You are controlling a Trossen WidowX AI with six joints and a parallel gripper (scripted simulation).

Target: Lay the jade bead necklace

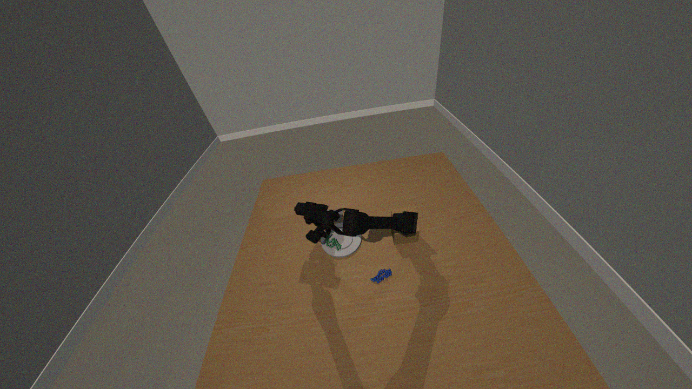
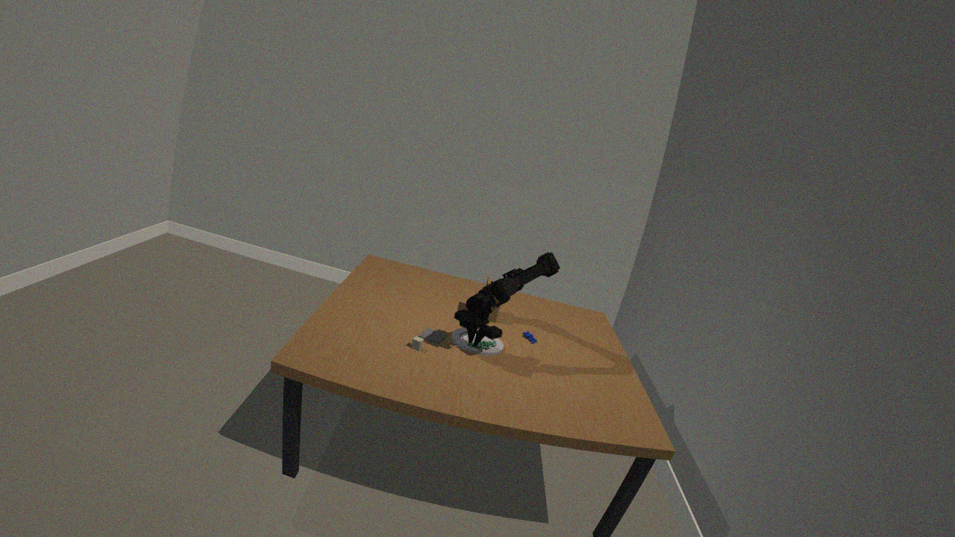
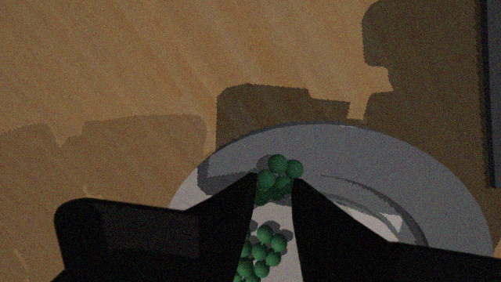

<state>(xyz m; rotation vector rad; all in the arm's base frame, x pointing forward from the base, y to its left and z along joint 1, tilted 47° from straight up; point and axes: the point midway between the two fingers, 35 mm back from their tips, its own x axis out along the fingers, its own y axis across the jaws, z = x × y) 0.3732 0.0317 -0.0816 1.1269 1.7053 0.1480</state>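
Now: gripper tip 7 cm past the round bead board, 2 cm to the right of it and 1 cm above it. Round my gripper tip: pale block (11 cm ahead, 19 cm to the right); flat grey plate (3 cm behind, 15 cm to the right, 2 cm below).
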